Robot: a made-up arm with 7 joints.
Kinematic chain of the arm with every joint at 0, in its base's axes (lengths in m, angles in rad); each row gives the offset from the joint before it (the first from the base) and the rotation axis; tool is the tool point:
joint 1: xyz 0 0 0 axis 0 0.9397 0.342
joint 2: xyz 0 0 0 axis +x
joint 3: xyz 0 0 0 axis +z
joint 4: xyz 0.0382 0 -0.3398 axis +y
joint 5: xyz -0.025 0 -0.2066 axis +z
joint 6: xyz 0 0 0 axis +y
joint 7: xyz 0 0 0 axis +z
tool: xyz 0 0 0
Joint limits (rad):
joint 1: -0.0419..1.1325
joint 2: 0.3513..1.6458
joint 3: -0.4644..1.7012
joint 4: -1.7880..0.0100
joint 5: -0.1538..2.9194
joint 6: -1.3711..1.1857
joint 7: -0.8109..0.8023
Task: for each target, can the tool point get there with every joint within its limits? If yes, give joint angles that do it. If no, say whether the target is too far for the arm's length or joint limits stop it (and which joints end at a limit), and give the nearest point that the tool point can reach.
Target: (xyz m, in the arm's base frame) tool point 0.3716 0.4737 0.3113
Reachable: no: too far | nearest point 0.1907 0.4002 0.1702 | short by 0.241 m
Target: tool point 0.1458 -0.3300 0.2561
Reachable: no: joint limits stop it (at a limit: joint 1, joint 2, joint 4) | nearest point 0.1190 0.3012 0.2398 | short by 0.632 m
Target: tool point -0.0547 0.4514 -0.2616
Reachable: yes | joints 0.5928 1.1269 -0.0890 -0.8629 1.5974 -1.1553 0.3235
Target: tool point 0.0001 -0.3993 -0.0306
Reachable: no: joint limits stop it (at a limit: joint 1, joint 2, joint 3, joint 4) | nearest point 0.2326 0.0036 -0.3291 | short by 0.553 m
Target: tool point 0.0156 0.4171 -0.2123
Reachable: yes | joints 0.6492 1.0179 0.3790 -1.3754 0.3907 -0.7782 -0.4646
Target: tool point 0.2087 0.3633 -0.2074
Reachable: yes | joints 0.0779 0.9801 0.1710 -1.3806 0.6441 -0.6894 -0.3026
